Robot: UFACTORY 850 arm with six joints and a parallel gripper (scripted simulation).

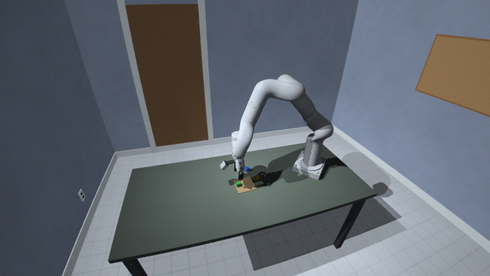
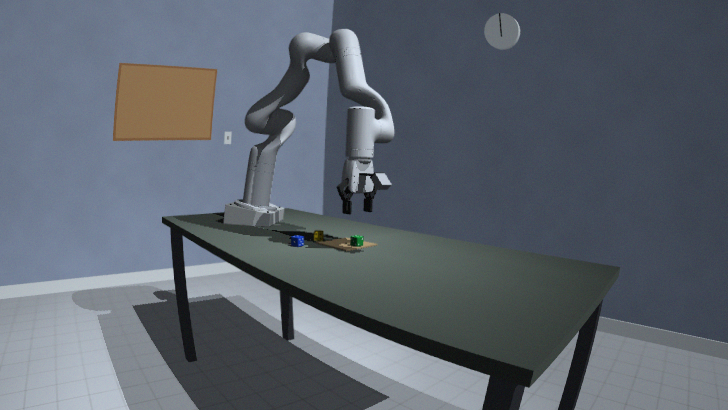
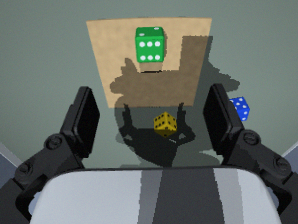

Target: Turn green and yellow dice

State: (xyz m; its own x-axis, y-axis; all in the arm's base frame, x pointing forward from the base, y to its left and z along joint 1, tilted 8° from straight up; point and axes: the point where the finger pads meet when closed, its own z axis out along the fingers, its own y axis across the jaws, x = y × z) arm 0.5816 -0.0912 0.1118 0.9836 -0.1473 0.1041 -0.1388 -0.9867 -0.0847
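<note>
My gripper is now 150 mm past the yellow die and 100 mm above it. From my hand the other things lie so: green die: 100 mm below; then tan mat: 40 mm behind, 10 mm to the left, 110 mm below; then blue die: 130 mm behind, 130 mm to the right, 100 mm below.
</note>
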